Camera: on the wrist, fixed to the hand. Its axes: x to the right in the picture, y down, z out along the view.
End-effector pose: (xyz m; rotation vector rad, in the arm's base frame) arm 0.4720 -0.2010 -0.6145 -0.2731 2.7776 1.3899
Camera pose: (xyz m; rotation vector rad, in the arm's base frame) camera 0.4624 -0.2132 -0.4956 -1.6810 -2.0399 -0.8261
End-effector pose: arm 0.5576 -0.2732 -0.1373 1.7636 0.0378 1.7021
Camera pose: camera 0.4478 -0.3063 -0.1022 -1.6275 1.2520 -1.7036
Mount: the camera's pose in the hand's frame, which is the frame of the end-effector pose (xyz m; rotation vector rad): -0.0006 0.0886 -0.0808 0.1157 -0.2611 1.5041
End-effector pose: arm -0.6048 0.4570 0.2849 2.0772 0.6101 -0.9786
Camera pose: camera -0.5099 0.4668 0.3576 1.7330 -1.0679 -0.3111
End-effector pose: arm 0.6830 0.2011 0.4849 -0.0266 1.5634 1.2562
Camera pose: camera 0.5755 0.1829 0.5347 1.5601 1.3118 2.1018
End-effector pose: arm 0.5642 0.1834 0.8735 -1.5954 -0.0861 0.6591
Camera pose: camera 0.5719 0.0976 0.7901 -1.2291 1.0312 1.9509
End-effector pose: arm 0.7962 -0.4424 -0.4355 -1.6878 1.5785 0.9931
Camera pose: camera 0.7172 -0.5187 -0.3874 0.0200 2.5519 1.5784
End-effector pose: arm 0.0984 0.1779 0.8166 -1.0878 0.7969 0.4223
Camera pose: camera 0.0101 0.1427 0.7435 -0.1177 1.2763 1.6975
